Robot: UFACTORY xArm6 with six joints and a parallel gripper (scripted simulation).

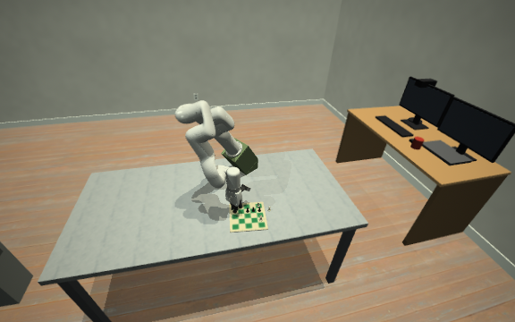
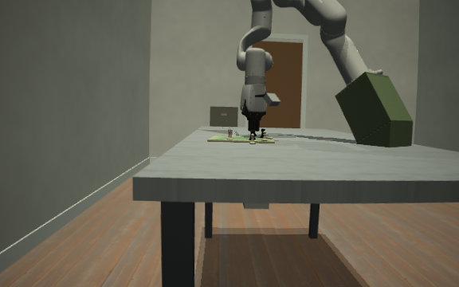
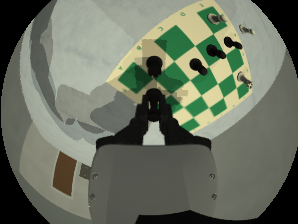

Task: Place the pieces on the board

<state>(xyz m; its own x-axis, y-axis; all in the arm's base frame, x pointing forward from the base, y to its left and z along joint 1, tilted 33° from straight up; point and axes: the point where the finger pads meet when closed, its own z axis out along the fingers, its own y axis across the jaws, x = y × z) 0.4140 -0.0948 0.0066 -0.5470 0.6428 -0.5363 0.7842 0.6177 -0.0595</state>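
Right now my hand is 1 cm above the black queen. The rest, counted from my hand: chessboard: 5 cm ahead, 7 cm to the left, 5 cm below; then white rook: 10 cm ahead, 14 cm to the left, 3 cm below.
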